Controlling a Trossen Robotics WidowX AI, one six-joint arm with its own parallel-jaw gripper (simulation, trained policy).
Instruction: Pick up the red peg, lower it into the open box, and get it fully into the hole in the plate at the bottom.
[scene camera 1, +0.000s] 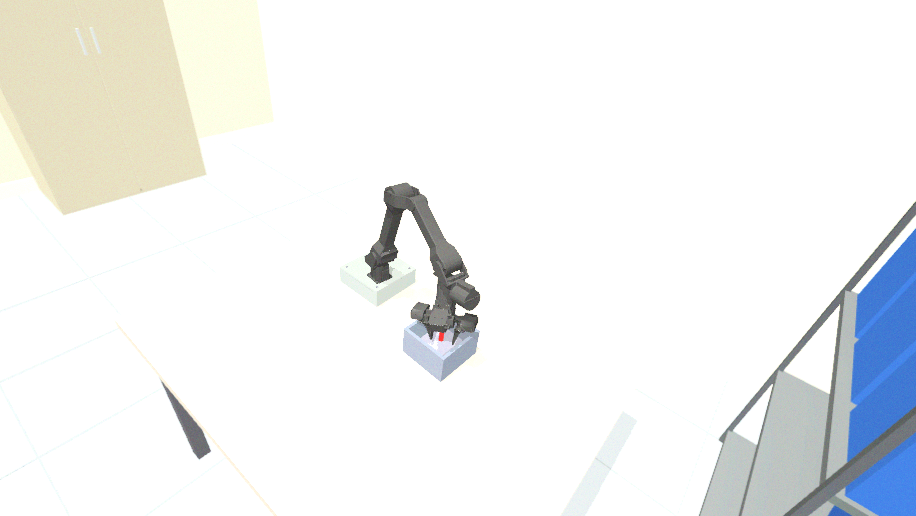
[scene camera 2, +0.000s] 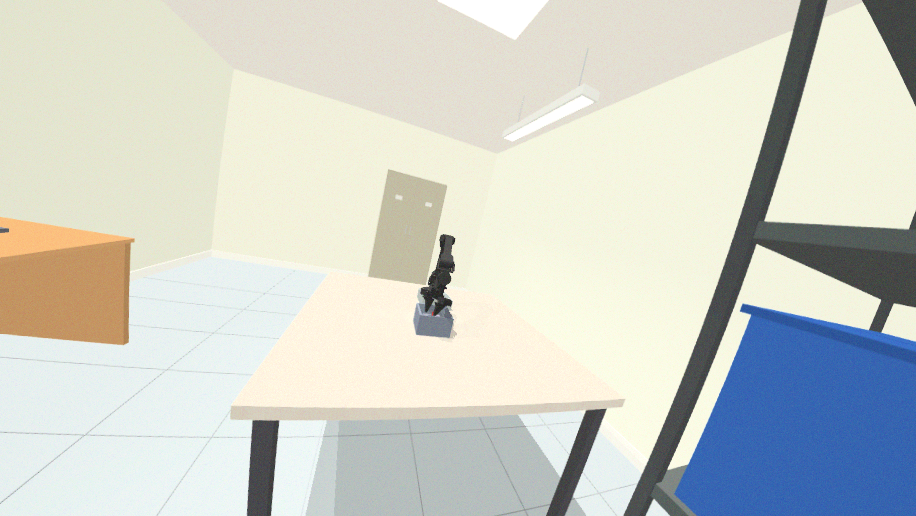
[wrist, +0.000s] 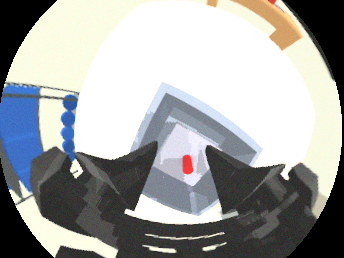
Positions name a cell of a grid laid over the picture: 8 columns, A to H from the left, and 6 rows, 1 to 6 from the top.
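Note:
A grey box (scene camera 1: D5) is visible; scene camera 2 also shows the box (scene camera 2: D4), and the wrist view shows the box (wrist: D3). The gripper (scene camera 1: D4) is visible too, and in the wrist view there is again the gripper (wrist: E4).

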